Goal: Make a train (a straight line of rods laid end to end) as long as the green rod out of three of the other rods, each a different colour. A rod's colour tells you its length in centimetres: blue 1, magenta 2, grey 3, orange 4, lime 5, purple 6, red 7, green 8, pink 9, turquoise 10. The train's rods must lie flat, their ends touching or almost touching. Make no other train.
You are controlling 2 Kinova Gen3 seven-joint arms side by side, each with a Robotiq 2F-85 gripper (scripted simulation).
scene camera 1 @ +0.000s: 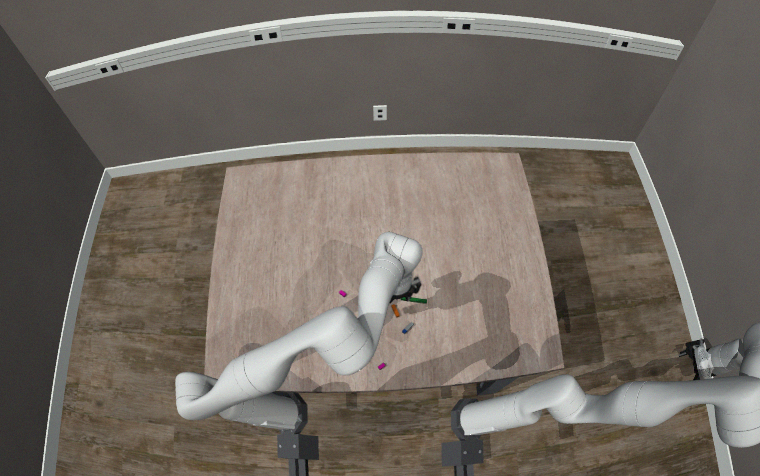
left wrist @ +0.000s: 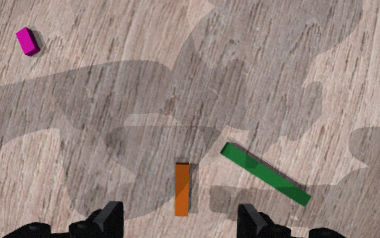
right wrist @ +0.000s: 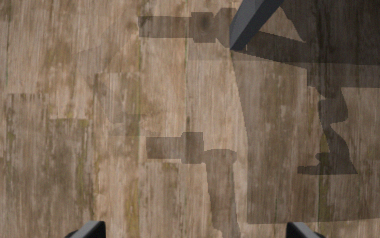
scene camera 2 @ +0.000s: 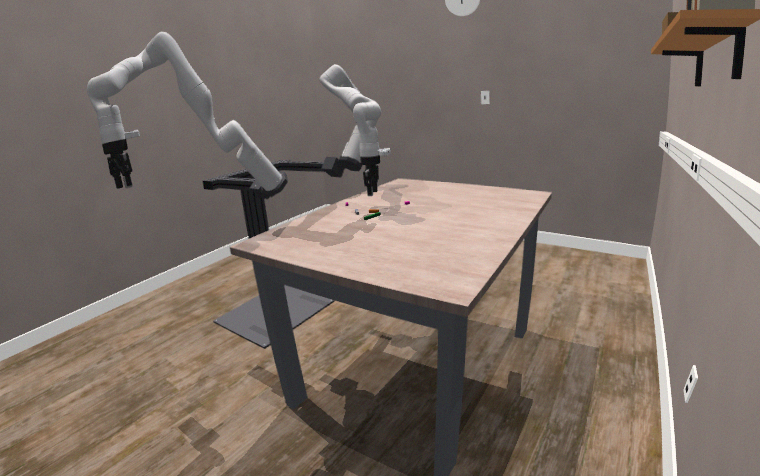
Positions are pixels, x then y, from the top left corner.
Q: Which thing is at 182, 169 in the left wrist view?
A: An orange rod.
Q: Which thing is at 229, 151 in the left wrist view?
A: A green rod.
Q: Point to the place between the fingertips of my right gripper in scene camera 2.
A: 124, 187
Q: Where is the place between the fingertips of my left gripper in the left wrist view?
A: At 180, 220
